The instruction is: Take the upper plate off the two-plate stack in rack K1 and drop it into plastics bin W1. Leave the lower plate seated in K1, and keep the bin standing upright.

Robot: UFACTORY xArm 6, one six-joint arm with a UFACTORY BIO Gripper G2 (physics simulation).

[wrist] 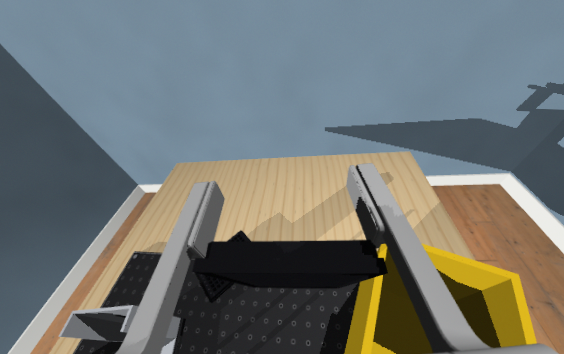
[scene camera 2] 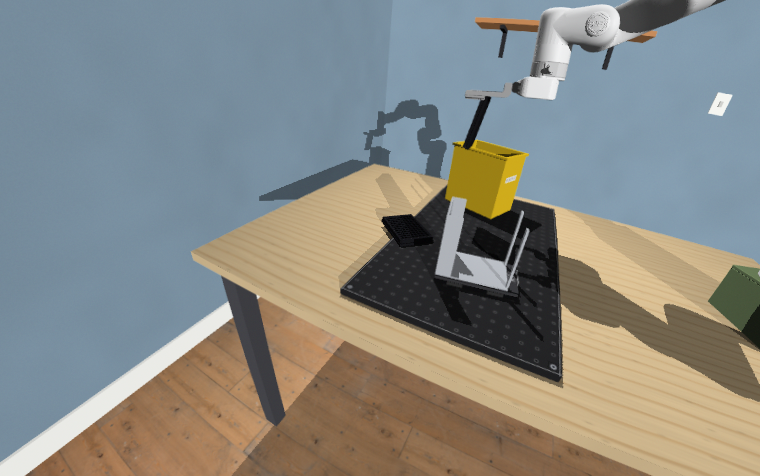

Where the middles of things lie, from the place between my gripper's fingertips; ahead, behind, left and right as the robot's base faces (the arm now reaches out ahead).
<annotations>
Right now the yellow bin W1 [scene camera 2: 487, 175] is 23 cm below my hand, 14 cm to the right of it and 5 cm behind it.
</annotations>
